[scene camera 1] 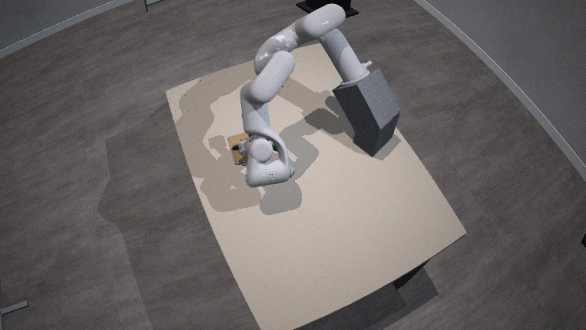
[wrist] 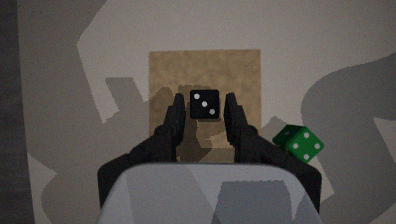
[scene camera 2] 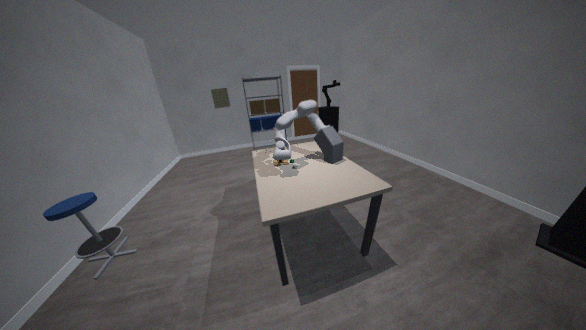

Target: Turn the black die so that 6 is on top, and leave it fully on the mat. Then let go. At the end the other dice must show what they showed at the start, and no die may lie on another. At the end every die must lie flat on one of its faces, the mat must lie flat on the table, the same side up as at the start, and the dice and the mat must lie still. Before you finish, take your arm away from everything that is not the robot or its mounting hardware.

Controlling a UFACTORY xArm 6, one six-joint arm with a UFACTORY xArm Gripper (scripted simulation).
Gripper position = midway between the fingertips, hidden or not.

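Observation:
Visible: green die (wrist: 298, 141), black die (wrist: 204, 104), the gripper (wrist: 204, 103).

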